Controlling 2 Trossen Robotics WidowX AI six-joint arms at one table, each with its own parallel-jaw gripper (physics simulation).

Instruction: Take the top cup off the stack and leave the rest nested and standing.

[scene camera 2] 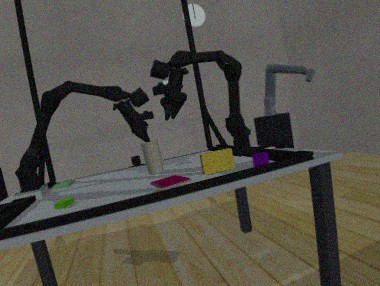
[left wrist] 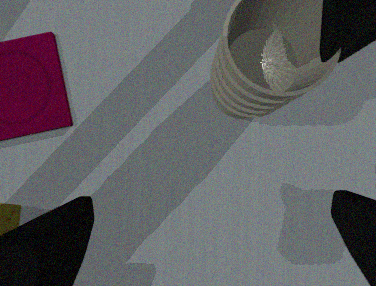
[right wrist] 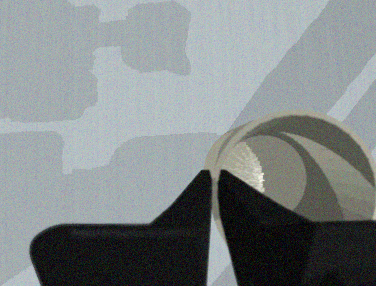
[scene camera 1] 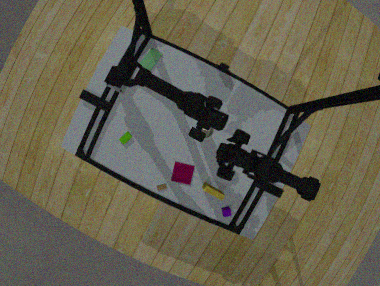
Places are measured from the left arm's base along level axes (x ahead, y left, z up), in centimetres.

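Pixels of known places: left gripper, fingertip midpoint: [scene camera 2: 169, 119] [left wrist: 212, 204]; right gripper, fingertip midpoint: [left wrist: 328, 57] [right wrist: 212, 178]; left arm's base at its link origin: [scene camera 2: 242, 148]; right arm's base at its link origin: [scene camera 2: 31, 189].
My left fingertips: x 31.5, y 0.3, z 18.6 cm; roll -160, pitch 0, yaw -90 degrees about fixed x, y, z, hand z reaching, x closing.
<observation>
Ahead of a thing's pixels: the offset from my left fingertips to its top centre. "pt": to the spot under its first point.
The stack of nested beige cups {dx +8.9, dy -5.1, dz -7.1 cm} [scene camera 1: 207, 132] [scene camera 2: 154, 159] [left wrist: 235, 100] [right wrist: 322, 150] stands upright on the table, mouths up; several close-set rims show on its side in the left wrist view. My right gripper [scene camera 2: 148, 140] [right wrist: 212, 178] is shut on the near wall of the top cup, one fingertip inside the mouth and one outside. The lower cups are mostly hidden inside one another. My left gripper [scene camera 1: 231, 154] [scene camera 2: 171, 118] [left wrist: 212, 204] is open and empty, above the table and to the right of the stack in scene camera 2.
A crimson square {pt dx +8.6, dy +18.4, dz -19.9 cm} [scene camera 1: 183, 173] [scene camera 2: 170, 181] [left wrist: 32, 87] lies near the stack. A yellow block {dx -8.5, dy +20.3, dz -13.7 cm} [scene camera 1: 214, 191] [scene camera 2: 217, 161], purple cube {dx -20.7, dy +28.4, dz -16.7 cm} [scene camera 1: 226, 211] [scene camera 2: 260, 159], small tan block {dx +15.8, dy +29.5, dz -19.9 cm} [scene camera 1: 161, 187], bright green block {dx +42.5, dy +14.0, dz -19.2 cm} [scene camera 1: 125, 137] [scene camera 2: 64, 203] and pale green piece {dx +48.1, dy -27.8, dz -19.7 cm} [scene camera 1: 150, 59] [scene camera 2: 64, 184] also lie on the table.
</observation>
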